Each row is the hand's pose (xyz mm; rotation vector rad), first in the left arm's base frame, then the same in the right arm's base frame.
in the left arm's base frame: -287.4 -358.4 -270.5 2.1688 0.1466 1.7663
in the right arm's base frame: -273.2 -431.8 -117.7 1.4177 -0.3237 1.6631
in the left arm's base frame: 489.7 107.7 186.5 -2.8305 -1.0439 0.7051
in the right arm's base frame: 447.9 -281.1 580.4 2.9358 0.0507 -0.1863
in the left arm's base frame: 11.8 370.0 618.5 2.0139 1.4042 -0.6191
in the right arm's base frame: 120.4 317.4 715.4 2.1760 0.4388 -0.5513
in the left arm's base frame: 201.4 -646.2 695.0 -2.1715 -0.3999 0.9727
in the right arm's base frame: -368.7 -553.8 991.3 -2.5104 0.2162 0.2477
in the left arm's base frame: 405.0 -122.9 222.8 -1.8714 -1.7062 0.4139
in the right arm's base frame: 236.2 -409.1 602.2 -2.6871 -1.2526 0.0020
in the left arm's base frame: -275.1 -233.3 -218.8 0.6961 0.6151 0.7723
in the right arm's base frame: -204.6 -320.2 -81.6 0.4196 0.1043 0.2462
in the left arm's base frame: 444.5 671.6 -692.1 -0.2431 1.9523 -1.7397
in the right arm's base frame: 1012.8 -127.7 -285.2 0.6373 1.5720 -2.2004
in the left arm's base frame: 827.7 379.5 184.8 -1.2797 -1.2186 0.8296
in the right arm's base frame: 862.5 -232.9 698.4 -1.9772 -0.9552 0.2913
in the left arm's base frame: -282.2 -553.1 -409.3 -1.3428 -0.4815 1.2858
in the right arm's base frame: -344.4 -638.6 -214.6 -1.8163 -0.1542 0.5832
